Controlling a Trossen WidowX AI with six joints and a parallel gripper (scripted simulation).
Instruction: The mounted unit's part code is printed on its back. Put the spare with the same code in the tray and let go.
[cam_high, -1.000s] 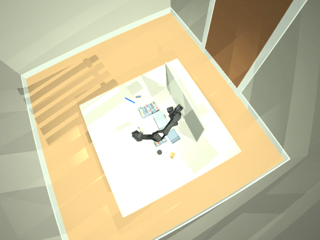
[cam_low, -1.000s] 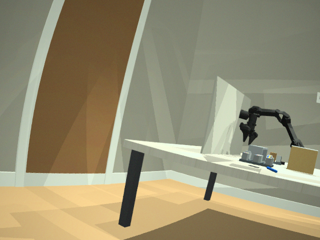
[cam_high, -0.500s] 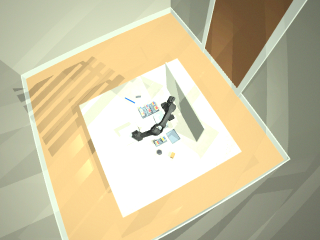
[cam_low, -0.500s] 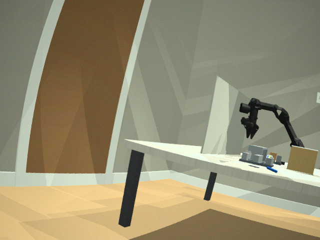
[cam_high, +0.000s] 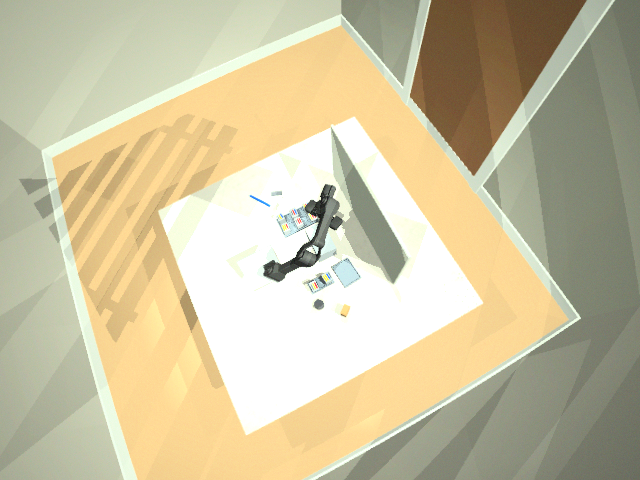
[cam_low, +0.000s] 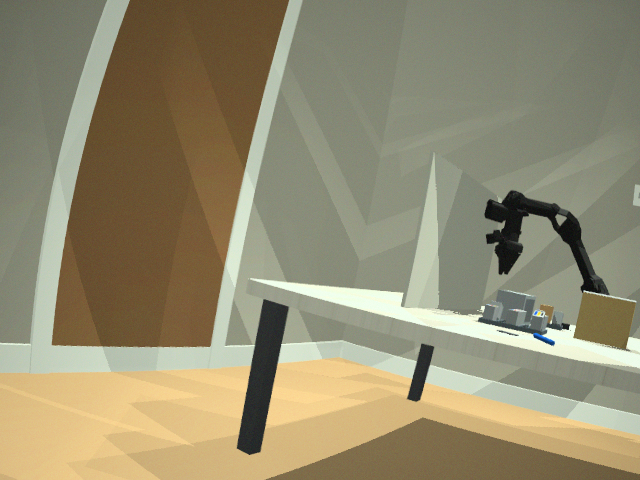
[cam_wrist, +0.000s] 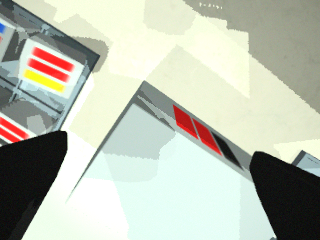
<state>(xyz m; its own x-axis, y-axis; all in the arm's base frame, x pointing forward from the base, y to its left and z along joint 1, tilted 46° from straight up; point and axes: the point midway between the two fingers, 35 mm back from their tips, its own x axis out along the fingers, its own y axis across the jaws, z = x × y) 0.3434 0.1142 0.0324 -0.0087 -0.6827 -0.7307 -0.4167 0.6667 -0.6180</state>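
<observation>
My gripper tip is now 100 mm past the grey spare block, 100 mm to the right of it and 110 mm above it. Also, from my gripper tip: tall white panel 190 mm ahead, 70 mm to the right, 80 mm above; grey rack 100 mm behind, 130 mm to the left, 140 mm below; blue-grey tray 20 mm behind, 250 mm to the right, 140 mm below.
</observation>
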